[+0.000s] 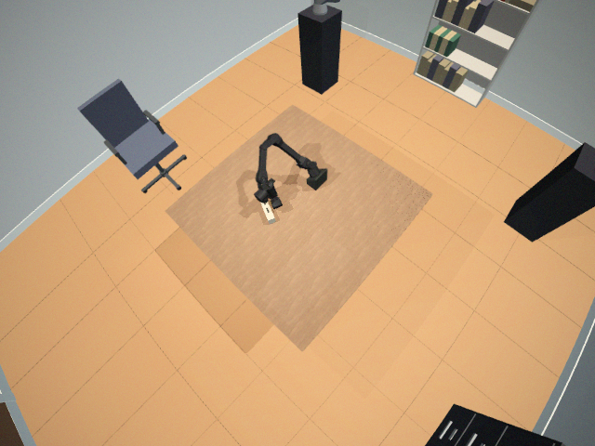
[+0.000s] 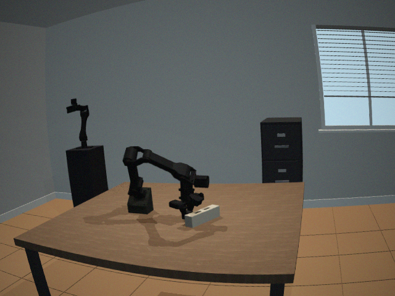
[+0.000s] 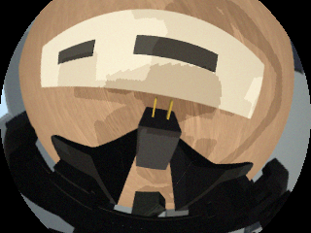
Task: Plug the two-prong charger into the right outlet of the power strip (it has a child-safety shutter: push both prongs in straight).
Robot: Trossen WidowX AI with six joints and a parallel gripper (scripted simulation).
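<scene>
Right now my gripper tip is 2 cm short of the dark charger, 1 cm to the left of it and 1 cm below it.
</scene>
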